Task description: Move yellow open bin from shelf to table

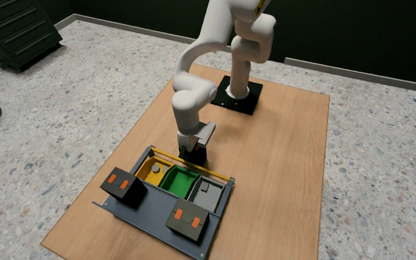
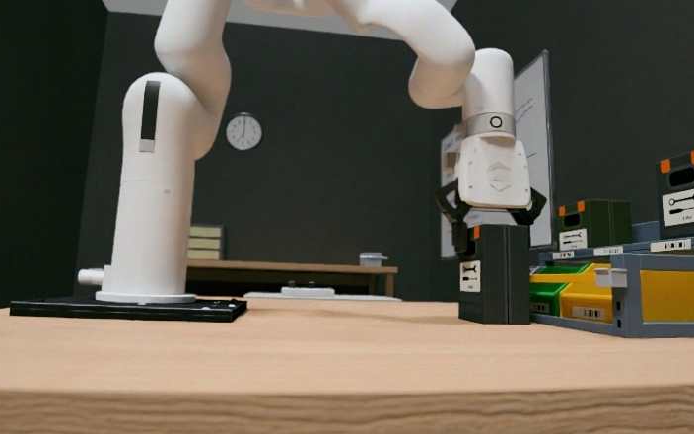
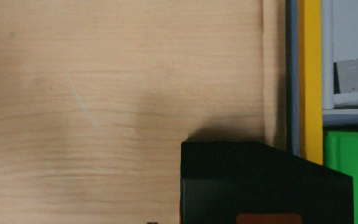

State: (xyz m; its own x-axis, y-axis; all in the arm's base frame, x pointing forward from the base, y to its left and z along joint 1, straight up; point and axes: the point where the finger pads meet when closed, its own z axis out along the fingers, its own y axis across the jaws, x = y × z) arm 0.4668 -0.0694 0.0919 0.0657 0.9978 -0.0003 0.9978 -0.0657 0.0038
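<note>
Now: hand 40 mm above the dark box. Round my hand: thin yellow strip 50 mm ahead, 40 mm below; green bin 150 mm ahead, 60 mm below; grey shelf 180 mm ahead, 10 mm to the right, 40 mm below.
</note>
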